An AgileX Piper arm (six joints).
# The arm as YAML. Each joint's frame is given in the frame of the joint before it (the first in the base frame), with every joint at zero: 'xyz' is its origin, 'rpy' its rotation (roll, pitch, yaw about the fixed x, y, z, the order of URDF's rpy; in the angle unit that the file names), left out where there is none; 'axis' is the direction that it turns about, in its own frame. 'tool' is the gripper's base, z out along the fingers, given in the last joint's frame.
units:
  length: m
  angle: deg
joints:
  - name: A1
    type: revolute
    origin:
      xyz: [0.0, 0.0, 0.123]
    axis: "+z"
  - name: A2
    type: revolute
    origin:
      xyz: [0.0, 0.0, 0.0]
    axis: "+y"
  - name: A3
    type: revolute
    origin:
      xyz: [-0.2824, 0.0, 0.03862]
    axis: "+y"
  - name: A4
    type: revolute
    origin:
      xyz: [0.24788, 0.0, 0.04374]
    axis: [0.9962, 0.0, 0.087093]
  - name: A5
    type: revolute
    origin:
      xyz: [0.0, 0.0, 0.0]
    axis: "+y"
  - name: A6
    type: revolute
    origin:
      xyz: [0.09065, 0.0, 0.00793]
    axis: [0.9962, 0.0, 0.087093]
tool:
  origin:
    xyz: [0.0, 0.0, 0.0]
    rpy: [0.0, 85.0, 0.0]
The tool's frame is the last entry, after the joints.
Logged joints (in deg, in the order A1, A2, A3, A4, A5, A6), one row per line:
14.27, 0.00, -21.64, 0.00, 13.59, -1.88
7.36, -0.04, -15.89, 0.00, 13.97, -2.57
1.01, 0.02, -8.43, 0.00, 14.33, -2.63
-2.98, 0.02, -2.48, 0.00, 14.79, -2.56
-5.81, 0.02, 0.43, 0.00, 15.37, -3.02
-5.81, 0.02, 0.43, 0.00, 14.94, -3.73
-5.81, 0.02, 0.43, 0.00, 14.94, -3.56
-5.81, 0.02, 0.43, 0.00, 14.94, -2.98
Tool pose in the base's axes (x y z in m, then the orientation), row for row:
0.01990, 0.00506, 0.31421, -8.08, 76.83, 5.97
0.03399, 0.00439, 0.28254, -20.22, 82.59, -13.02
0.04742, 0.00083, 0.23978, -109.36, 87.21, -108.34
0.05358, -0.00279, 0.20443, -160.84, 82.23, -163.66
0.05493, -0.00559, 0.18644, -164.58, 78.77, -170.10
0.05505, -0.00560, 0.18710, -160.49, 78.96, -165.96
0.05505, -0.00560, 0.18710, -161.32, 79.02, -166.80
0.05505, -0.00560, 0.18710, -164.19, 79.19, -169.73
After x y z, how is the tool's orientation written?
As angles about the fixed x, y, z axes (roll, pitch, yaw), in degrees.
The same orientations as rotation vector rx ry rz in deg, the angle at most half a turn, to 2 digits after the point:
-10.83, 76.33, 10.46
-7.19, 82.76, 3.91
-2.88, 90.88, -1.28
0.36, 97.37, -4.14
2.45, 100.87, -6.42
1.83, 100.47, -6.96
1.97, 100.46, -6.83
2.48, 100.44, -6.41

